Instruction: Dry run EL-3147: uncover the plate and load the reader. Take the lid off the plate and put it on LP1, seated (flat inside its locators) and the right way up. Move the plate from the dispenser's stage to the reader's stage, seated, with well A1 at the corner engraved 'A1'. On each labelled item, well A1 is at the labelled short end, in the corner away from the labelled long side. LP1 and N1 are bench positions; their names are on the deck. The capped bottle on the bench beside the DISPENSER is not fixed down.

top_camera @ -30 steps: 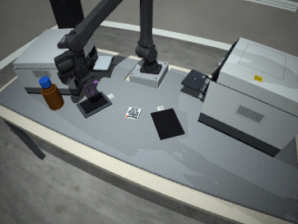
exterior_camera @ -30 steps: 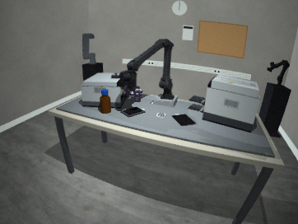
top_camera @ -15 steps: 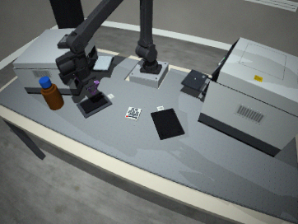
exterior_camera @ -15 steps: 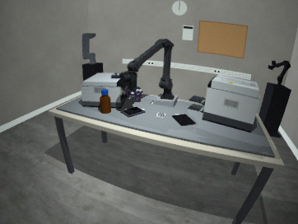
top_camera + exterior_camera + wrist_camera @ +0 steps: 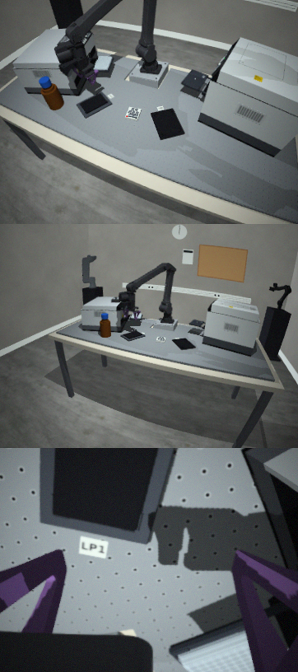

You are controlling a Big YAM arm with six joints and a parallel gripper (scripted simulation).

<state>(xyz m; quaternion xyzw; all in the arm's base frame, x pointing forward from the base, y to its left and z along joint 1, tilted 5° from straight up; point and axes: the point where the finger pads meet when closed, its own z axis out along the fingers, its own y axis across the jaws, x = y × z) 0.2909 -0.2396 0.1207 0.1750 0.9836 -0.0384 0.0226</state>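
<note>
My gripper is now 220 mm past the white multi-well plate, 50 mm above it and 30 mm to the left of it. The rest, counted from my hand: label (140 mm below, 90 mm to the left, 50 mm behind); lidded plate (120 mm below, 40 mm ahead, 30 mm to the left); LP1 pad (130 mm below, 40 mm ahead, 30 mm to the left).
</note>
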